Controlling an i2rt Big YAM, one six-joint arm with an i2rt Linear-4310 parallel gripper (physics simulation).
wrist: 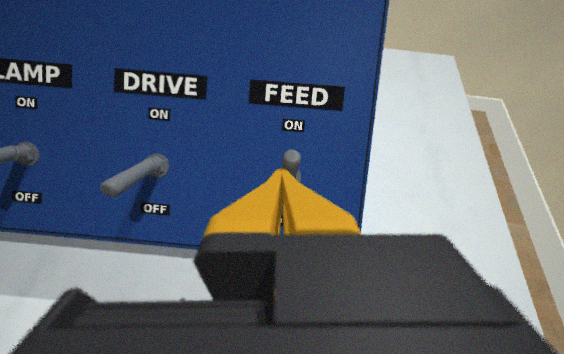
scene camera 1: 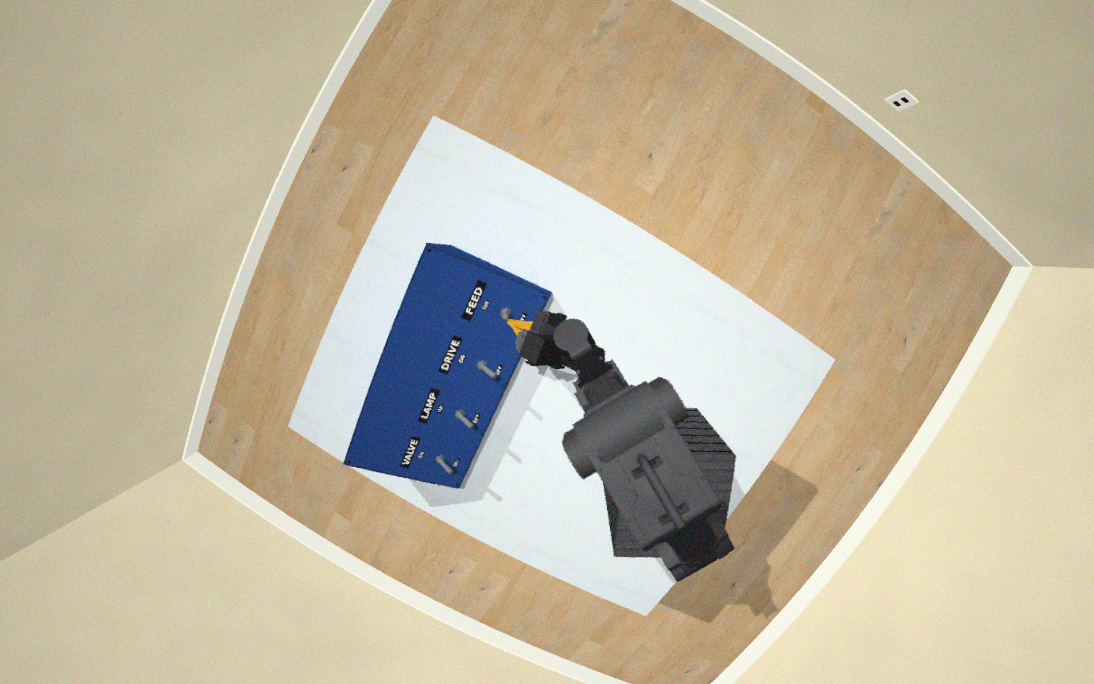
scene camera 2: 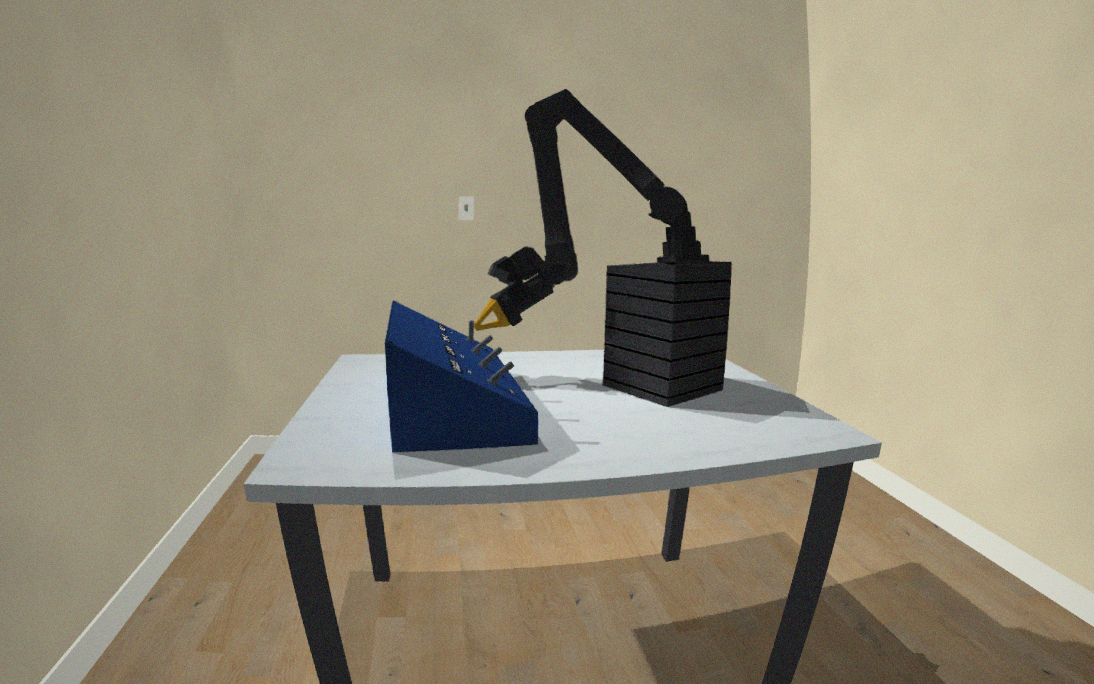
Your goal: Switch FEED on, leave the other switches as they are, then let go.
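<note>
The blue switch panel has a sloping face. The FEED lever leans toward its ON label, standing about upright in scene camera 2. The DRIVE lever, LAMP lever and VALVE lever lean toward OFF. My gripper is shut and empty. Its yellow tips are at the OFF side of the FEED lever, touching or very close; they hide its base partly.
The panel stands on a white table. The arm's dark base block stands on the table to the right of the panel in scene camera 2. The DRIVE lever juts out beside the gripper.
</note>
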